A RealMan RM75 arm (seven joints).
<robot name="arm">
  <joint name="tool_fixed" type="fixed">
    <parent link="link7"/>
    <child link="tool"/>
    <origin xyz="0 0 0" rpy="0 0 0"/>
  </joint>
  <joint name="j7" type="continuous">
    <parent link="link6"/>
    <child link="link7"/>
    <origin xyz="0 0 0.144" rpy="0 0 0"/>
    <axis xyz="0 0 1"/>
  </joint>
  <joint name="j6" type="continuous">
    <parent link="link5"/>
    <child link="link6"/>
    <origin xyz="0 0 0" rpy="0 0 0"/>
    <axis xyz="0 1 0"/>
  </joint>
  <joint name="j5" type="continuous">
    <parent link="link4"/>
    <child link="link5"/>
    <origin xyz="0 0 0.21" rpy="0 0 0"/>
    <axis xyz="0 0 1"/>
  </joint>
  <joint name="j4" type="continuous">
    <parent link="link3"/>
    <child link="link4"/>
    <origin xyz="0 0 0" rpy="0 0 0"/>
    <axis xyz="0 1 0"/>
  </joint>
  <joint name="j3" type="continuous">
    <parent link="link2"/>
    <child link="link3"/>
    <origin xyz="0 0 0.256" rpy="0 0 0"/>
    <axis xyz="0 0 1"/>
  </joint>
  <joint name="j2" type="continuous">
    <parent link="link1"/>
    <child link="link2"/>
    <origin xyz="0 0 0" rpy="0 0 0"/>
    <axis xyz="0 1 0"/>
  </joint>
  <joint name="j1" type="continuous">
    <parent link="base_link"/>
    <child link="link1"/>
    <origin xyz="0 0 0.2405" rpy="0 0 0"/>
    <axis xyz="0 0 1"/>
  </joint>
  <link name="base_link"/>
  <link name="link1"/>
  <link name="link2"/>
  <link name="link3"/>
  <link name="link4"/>
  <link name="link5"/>
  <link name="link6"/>
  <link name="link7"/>
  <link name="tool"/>
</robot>
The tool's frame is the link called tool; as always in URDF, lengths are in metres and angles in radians. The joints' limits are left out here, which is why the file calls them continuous.
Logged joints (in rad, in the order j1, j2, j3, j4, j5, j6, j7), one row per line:
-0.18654 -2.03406 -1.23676 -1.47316 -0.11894 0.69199 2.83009
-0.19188 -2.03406 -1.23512 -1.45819 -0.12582 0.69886 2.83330
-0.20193 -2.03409 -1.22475 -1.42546 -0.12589 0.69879 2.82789
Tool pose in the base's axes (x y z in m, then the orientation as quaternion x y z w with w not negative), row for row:
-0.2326 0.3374 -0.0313 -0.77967 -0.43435 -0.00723 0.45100
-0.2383 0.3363 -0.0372 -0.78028 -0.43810 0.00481 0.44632
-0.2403 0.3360 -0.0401 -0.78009 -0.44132 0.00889 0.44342
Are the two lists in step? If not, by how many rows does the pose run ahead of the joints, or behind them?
The pose runs 1 row ahead of the joints: the pose in row i belongs to the joints in row i + 1.
